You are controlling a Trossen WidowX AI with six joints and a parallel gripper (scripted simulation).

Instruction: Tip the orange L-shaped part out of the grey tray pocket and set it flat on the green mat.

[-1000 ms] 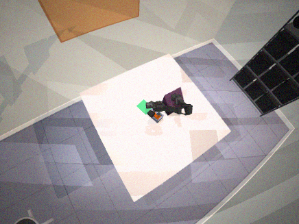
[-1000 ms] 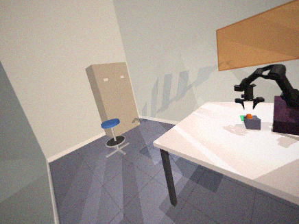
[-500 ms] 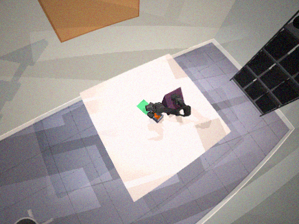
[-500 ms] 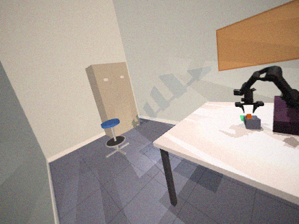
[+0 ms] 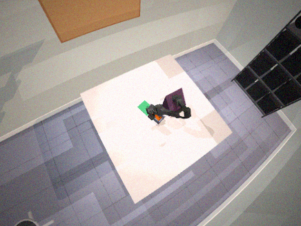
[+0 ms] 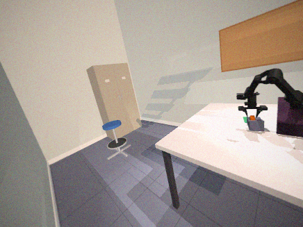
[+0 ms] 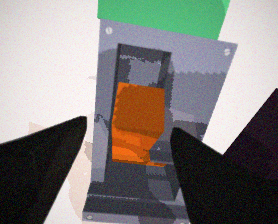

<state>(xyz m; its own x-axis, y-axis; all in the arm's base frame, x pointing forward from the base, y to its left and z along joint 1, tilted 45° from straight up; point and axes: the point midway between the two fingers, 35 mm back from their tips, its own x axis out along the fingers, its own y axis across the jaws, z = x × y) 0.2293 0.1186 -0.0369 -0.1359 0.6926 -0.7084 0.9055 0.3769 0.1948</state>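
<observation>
Right now my gripper tip is 4 cm above the orange l-shaped part, 3 cm to the right of it and 3 cm past it. The rest, counted from my gripper tip: green mat: 14 cm to the right, 10 cm below, 4 cm ahead.
</observation>
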